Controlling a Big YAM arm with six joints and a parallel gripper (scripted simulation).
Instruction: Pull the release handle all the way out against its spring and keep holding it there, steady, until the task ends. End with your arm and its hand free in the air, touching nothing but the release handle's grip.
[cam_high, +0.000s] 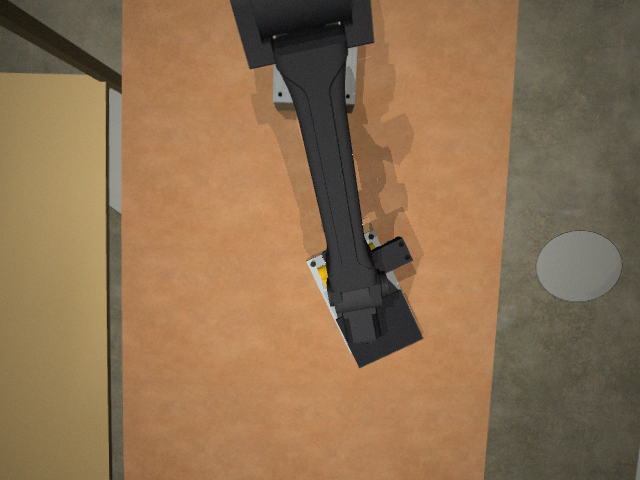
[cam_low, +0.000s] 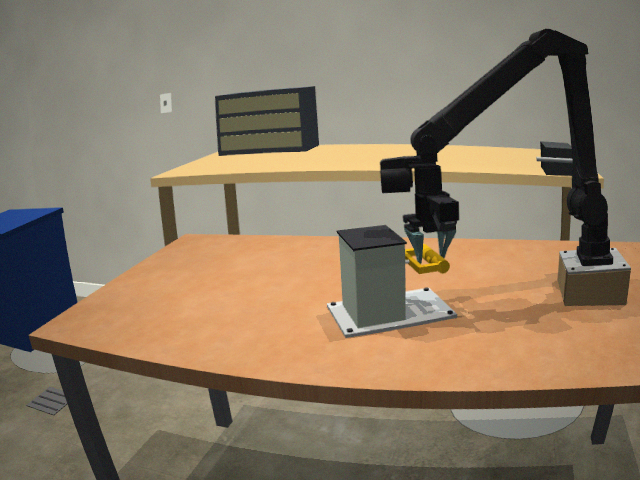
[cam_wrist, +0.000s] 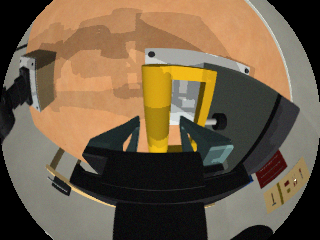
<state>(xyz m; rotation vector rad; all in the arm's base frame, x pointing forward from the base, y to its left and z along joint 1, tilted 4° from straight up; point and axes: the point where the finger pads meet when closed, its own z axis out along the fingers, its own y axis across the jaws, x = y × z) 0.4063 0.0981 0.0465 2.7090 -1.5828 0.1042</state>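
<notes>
The yellow release handle lies 40 mm ahead of my hand and 30 mm to the left of it.
</notes>
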